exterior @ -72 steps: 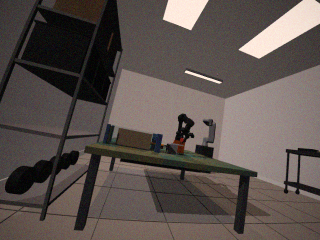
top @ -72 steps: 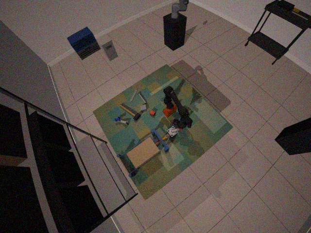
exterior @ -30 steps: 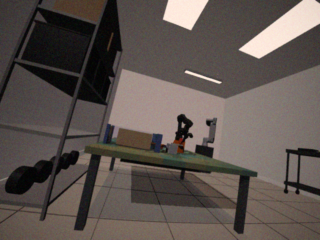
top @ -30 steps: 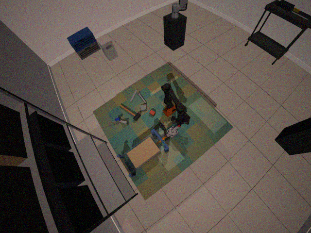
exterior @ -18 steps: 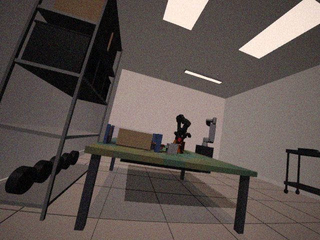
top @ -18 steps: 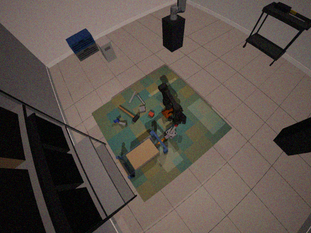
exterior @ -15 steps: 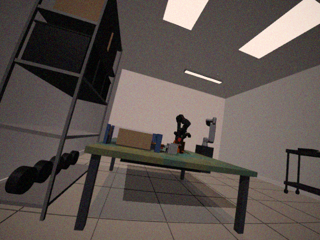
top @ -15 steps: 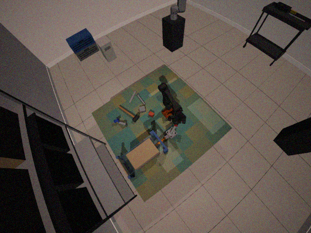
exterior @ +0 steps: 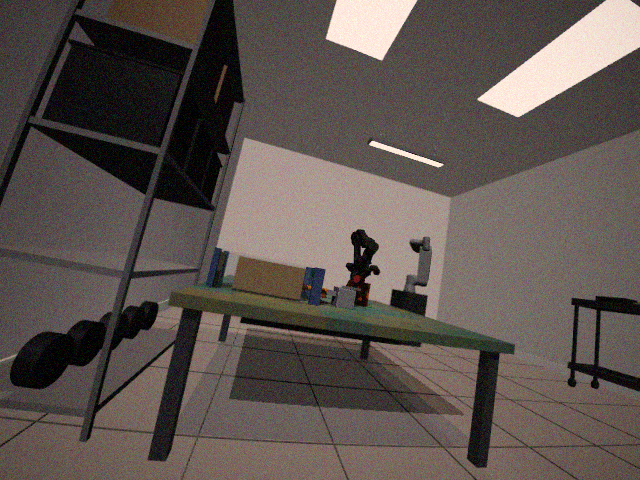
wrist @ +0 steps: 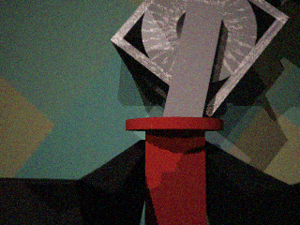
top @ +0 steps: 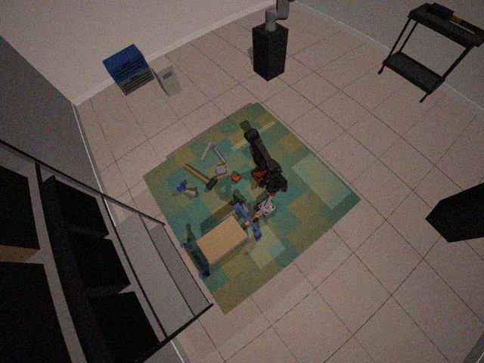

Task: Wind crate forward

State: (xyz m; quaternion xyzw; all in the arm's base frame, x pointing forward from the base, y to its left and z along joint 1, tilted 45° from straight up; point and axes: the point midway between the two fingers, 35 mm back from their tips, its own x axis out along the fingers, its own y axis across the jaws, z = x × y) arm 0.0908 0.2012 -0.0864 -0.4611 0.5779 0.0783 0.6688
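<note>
My gripper tip is now 2 cm short of the red-knobbed crank handle, 1 cm to the right of it and 3 cm above it. The rest, counted from my gripper tip: red knob: 1 cm behind, 1 cm to the right; winch: 6 cm ahead, 3 cm to the left, 10 cm below; grey block: 16 cm ahead, 44 cm to the right, 12 cm below.
</note>
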